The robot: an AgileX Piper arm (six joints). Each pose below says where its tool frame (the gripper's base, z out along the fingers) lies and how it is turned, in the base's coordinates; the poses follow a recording.
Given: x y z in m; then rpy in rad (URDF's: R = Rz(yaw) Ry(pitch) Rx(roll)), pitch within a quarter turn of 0, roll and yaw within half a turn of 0.
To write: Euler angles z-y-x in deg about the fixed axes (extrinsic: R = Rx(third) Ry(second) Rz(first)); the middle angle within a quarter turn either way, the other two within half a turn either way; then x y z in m. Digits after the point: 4 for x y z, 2 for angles.
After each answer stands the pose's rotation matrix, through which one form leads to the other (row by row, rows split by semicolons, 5 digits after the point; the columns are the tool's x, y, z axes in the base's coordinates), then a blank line. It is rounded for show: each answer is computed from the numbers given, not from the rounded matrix.
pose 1, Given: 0.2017 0.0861 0.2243 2.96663 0.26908 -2.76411
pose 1, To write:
155.63 10.32 -164.78 0.2017 0.0861 0.2243
-0.89614 -0.40597 0.17920; -0.35532 0.89835 0.25831; -0.26584 0.16781 -0.94930

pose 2, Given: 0.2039 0.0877 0.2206 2.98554 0.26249 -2.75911
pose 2, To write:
155.62 10.36 -165.89 0.2039 0.0877 0.2206
-0.89596 -0.40610 0.17980; -0.36044 0.90142 0.23986; -0.25949 0.15010 -0.95401

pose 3, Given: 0.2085 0.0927 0.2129 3.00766 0.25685 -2.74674
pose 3, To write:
155.20 10.43 -167.07 0.2085 0.0927 0.2129
-0.89277 -0.41254 0.18102; -0.37205 0.90174 0.22010; -0.25404 0.12915 -0.95853

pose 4, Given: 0.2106 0.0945 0.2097 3.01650 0.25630 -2.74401
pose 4, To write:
155.14 10.58 -167.52 0.2106 0.0945 0.2097
-0.89188 -0.41333 0.18359; -0.37454 0.90255 0.21242; -0.25350 0.12069 -0.95978

